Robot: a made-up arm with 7 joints. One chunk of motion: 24 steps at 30 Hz.
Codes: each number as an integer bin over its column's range. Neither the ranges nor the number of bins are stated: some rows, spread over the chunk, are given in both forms.
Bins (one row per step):
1: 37 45 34 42 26 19
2: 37 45 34 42 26 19
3: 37 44 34 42 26 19
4: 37 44 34 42 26 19
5: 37 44 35 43 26 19
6: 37 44 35 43 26 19
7: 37 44 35 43 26 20
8: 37 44 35 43 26 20
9: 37 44 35 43 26 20
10: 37 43 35 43 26 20
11: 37 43 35 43 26 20
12: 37 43 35 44 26 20
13: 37 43 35 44 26 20
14: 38 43 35 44 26 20
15: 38 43 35 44 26 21
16: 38 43 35 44 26 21
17: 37 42 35 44 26 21
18: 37 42 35 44 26 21
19: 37 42 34 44 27 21
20: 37 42 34 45 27 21
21: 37 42 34 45 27 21
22: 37 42 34 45 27 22
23: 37 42 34 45 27 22
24: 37 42 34 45 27 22
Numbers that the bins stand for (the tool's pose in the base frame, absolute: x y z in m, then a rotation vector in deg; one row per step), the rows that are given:
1: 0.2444 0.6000 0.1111 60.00 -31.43 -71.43
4: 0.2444 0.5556 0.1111 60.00 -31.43 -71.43
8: 0.2444 0.5556 0.1556 65.71 -31.43 -65.71
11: 0.2444 0.5111 0.1556 65.71 -31.43 -65.71
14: 0.2889 0.5111 0.1556 71.43 -31.43 -65.71
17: 0.2444 0.4667 0.1556 71.43 -31.43 -60.00
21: 0.2444 0.4667 0.1111 77.14 -25.71 -60.00
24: 0.2444 0.4667 0.1111 77.14 -25.71 -54.29
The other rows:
2: 0.2444 0.6000 0.1111 60.00 -31.43 -71.43
3: 0.2444 0.5556 0.1111 60.00 -31.43 -71.43
5: 0.2444 0.5556 0.1556 65.71 -31.43 -71.43
6: 0.2444 0.5556 0.1556 65.71 -31.43 -71.43
7: 0.2444 0.5556 0.1556 65.71 -31.43 -65.71
9: 0.2444 0.5556 0.1556 65.71 -31.43 -65.71
10: 0.2444 0.5111 0.1556 65.71 -31.43 -65.71
12: 0.2444 0.5111 0.1556 71.43 -31.43 -65.71
13: 0.2444 0.5111 0.1556 71.43 -31.43 -65.71
15: 0.2889 0.5111 0.1556 71.43 -31.43 -60.00
16: 0.2889 0.5111 0.1556 71.43 -31.43 -60.00
18: 0.2444 0.4667 0.1556 71.43 -31.43 -60.00
19: 0.2444 0.4667 0.1111 71.43 -25.71 -60.00
20: 0.2444 0.4667 0.1111 77.14 -25.71 -60.00
22: 0.2444 0.4667 0.1111 77.14 -25.71 -54.29
23: 0.2444 0.4667 0.1111 77.14 -25.71 -54.29

